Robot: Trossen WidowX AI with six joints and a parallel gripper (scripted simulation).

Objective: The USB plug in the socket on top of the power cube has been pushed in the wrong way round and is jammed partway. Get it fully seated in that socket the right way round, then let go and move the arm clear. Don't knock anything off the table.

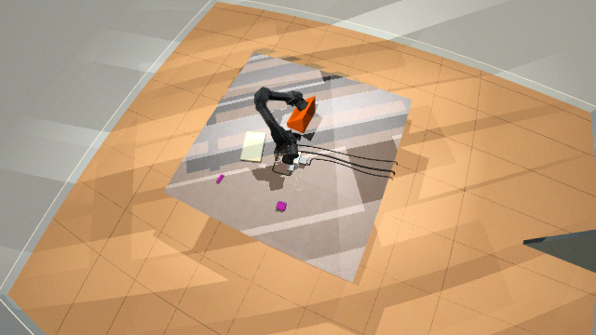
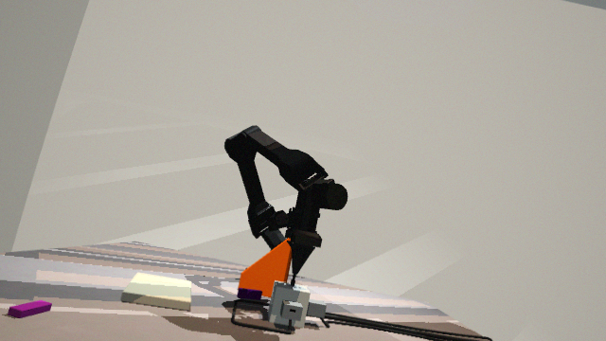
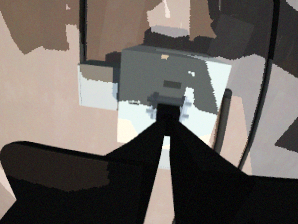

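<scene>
Right now the dark USB plug is 2 cm below my gripper tip. From my gripper tip the other things lie so: cream pad: 29 cm to the right, 10 cm below; then purple block: 28 cm ahead, 40 cm to the right, 10 cm below.
</scene>
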